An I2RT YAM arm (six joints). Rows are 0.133 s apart.
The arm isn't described. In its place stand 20 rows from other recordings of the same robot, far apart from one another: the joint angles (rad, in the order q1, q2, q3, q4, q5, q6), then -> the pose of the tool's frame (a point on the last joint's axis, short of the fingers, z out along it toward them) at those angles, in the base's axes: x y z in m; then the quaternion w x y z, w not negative.
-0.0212 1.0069 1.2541 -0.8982 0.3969 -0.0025 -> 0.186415, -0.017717, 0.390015, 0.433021, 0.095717, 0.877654, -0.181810
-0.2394 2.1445 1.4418 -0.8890 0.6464 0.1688 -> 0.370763, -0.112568, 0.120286, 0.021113, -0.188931, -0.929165, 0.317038
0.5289 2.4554 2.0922 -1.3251 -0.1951 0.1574 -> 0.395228, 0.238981, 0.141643, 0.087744, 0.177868, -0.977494, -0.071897
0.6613 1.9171 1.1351 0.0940 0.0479 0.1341 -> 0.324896, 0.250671, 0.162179, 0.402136, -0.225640, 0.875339, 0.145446
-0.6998 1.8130 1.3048 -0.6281 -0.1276 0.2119 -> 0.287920, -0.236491, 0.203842, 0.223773, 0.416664, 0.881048, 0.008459
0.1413 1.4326 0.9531 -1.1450 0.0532 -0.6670 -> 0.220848, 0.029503, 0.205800, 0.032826, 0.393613, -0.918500, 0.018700
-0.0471 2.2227 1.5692 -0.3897 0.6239 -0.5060 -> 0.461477, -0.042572, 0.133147, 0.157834, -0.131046, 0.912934, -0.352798
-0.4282 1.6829 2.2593 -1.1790 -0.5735 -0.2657 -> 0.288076, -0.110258, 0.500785, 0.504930, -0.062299, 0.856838, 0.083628
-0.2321 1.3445 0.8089 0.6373 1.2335 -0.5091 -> 0.271981, -0.098805, 0.306040, 0.423902, 0.349645, 0.600791, -0.580609
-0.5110 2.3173 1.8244 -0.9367 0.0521 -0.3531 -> 0.399389, -0.226052, 0.135762, 0.053156, 0.080476, 0.993920, -0.053122
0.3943 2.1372 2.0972 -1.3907 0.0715 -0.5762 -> 0.392587, 0.160597, 0.277993, 0.066419, -0.462776, 0.882992, -0.041860
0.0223 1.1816 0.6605 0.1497 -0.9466 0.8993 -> 0.249813, 0.034466, 0.253418, 0.282631, 0.079039, 0.774472, 0.560416
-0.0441 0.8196 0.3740 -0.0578 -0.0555 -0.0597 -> 0.182617, -0.006082, 0.202154, 0.509079, -0.020827, 0.860464, -0.002525
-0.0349 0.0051 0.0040 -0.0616 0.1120 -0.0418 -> 0.110023, -0.007822, 0.167725, 0.681455, 0.035806, 0.727909, -0.066975
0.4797 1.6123 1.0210 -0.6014 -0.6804 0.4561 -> 0.260537, 0.160785, 0.196023, 0.010302, -0.073627, 0.925088, 0.372404
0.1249 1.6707 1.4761 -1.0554 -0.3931 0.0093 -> 0.327726, 0.054891, 0.286244, 0.143358, -0.087066, 0.964739, 0.202849
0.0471 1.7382 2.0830 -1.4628 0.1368 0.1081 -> 0.321961, 0.010316, 0.414835, 0.228433, 0.044982, 0.971283, -0.049041
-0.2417 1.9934 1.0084 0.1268 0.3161 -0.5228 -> 0.370409, -0.102711, 0.101701, 0.264578, -0.075295, 0.924078, -0.265348
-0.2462 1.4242 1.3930 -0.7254 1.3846 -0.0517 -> 0.269617, -0.103826, 0.371677, 0.214433, 0.320177, 0.678989, -0.624884
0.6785 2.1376 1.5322 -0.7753 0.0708 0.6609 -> 0.327036, 0.260417, 0.138589, 0.096231, -0.005396, 0.994854, 0.031253
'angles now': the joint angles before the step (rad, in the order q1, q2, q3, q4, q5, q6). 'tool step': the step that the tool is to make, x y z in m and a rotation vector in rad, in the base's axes. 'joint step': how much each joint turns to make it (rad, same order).
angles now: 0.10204, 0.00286, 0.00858, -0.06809, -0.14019, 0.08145
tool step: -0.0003, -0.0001, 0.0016, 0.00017, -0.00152, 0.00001
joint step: -0.00093, 0.00066, 0.00581, -0.00363, -0.00094, -0.00004
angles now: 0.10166, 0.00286, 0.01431, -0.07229, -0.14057, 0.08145
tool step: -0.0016, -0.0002, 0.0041, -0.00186, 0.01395, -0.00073
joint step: -0.00014, 0.00011, 0.02315, -0.03716, 0.00062, -0.00040
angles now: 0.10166, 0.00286, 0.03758, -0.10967, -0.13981, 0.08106
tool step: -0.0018, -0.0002, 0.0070, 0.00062, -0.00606, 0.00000
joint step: -0.00023, 0.00022, 0.02618, -0.01987, -0.00023, -0.00001
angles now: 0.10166, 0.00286, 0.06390, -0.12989, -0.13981, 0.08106
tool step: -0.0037, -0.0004, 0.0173, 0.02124, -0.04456, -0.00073
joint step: -0.00034, 0.00095, 0.05000, -0.00023, -0.00035, 0.01678
